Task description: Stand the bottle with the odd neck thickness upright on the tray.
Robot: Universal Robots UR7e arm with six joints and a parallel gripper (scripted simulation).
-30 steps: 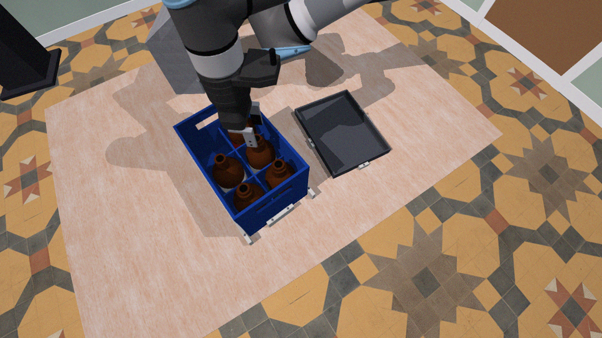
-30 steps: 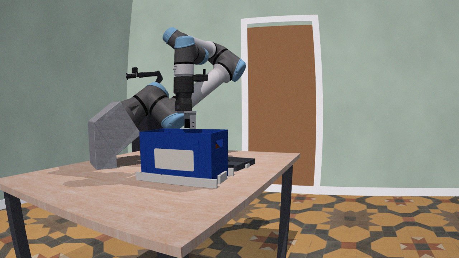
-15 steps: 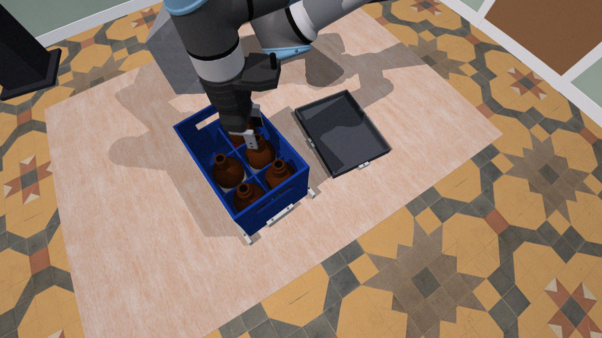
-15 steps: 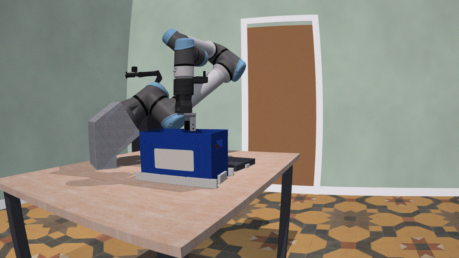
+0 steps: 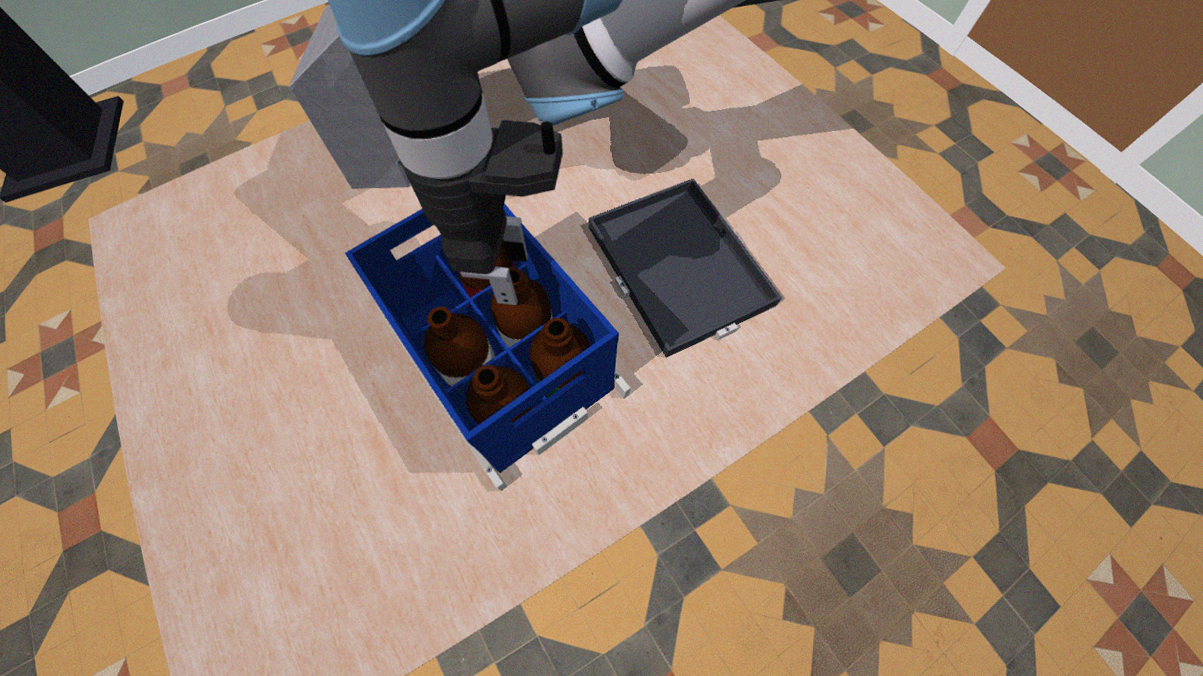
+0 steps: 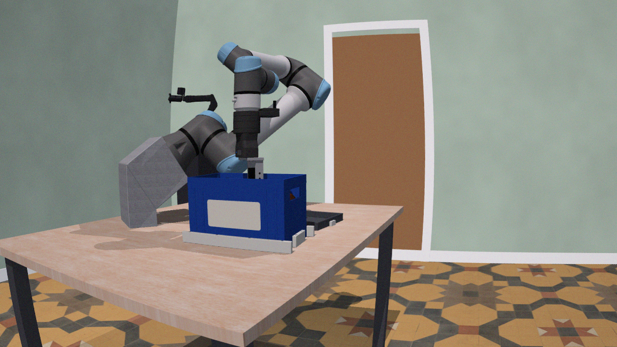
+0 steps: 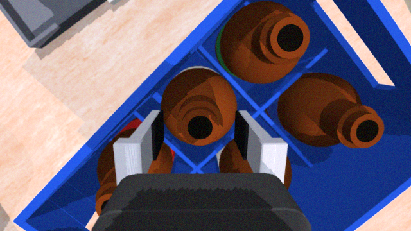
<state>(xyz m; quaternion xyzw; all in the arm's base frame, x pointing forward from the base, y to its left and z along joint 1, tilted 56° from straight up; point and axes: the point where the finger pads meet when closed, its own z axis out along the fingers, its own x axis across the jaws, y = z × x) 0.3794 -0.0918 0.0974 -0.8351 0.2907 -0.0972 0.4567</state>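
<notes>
The blue crate is 9 cm below my hand, 4 cm to the right of it and 1 cm ahead of it. The rest, counted from my hand: glass bottle 9 cm below, 9 cm behind, 3 cm to the right; dark tray 25 cm to the left, 16 cm below, 5 cm behind.
</notes>
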